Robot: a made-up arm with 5 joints. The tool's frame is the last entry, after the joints.
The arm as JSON. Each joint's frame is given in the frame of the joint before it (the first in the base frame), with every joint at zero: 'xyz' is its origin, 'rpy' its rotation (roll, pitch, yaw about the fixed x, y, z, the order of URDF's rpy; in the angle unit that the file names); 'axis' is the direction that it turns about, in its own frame. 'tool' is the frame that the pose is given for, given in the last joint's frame.
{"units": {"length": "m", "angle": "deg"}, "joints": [
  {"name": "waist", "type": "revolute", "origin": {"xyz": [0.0, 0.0, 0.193], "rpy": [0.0, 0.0, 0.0]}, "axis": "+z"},
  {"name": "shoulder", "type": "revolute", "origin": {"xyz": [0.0, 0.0, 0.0], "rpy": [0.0, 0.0, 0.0]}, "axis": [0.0, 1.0, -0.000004]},
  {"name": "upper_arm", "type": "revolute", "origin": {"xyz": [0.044, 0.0, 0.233], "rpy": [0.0, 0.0, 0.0]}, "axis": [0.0, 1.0, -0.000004]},
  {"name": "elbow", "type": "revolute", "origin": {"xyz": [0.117, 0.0, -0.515], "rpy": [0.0, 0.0, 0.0]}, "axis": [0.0, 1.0, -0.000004]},
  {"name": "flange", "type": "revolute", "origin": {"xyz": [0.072, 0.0, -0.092], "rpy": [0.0, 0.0, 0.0]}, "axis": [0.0, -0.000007, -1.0]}
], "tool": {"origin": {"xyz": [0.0, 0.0, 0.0], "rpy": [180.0, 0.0, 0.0]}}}
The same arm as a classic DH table. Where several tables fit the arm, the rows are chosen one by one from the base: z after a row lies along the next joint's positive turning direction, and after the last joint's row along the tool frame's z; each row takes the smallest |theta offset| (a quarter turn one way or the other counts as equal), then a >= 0, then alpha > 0; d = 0 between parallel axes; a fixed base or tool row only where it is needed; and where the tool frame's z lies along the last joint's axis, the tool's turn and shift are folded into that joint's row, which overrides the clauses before.
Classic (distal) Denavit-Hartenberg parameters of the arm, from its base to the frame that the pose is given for. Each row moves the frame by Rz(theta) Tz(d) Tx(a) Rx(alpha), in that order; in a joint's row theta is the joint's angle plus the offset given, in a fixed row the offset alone. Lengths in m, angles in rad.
waist: d 0.193; theta0 0; a 0; alpha -1.5708
shoulder: d 0; theta0 -1.3842; a 0.2371; alpha 0
upper_arm: d 0; theta0 -0.41; a -0.5281; alpha 0
elbow: d 0; theta0 -1.3474; a -0.072; alpha 1.5708
flange: d 0.092; theta0 3.1416; a 0; alpha 0

